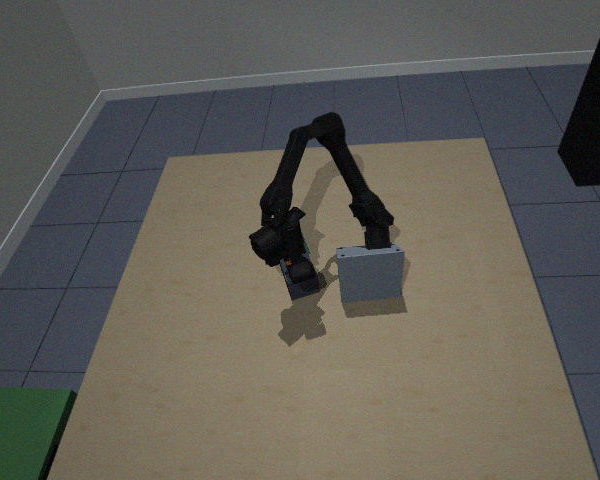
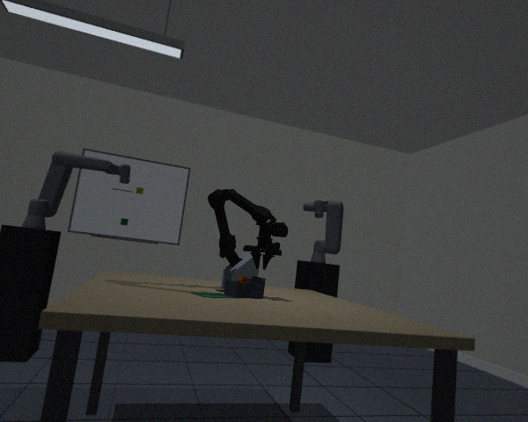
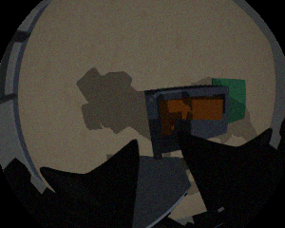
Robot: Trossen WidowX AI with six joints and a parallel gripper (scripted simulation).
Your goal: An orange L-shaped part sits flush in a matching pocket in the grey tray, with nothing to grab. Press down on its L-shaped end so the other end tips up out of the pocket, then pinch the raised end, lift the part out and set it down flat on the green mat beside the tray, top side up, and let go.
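The orange L-shaped part lies 8 cm below my gripper tip, 5 cm to the right of it and 1 cm ahead of it. From my gripper tip the other things lie so: green mat 22 cm to the right, 14 cm below, 6 cm ahead.
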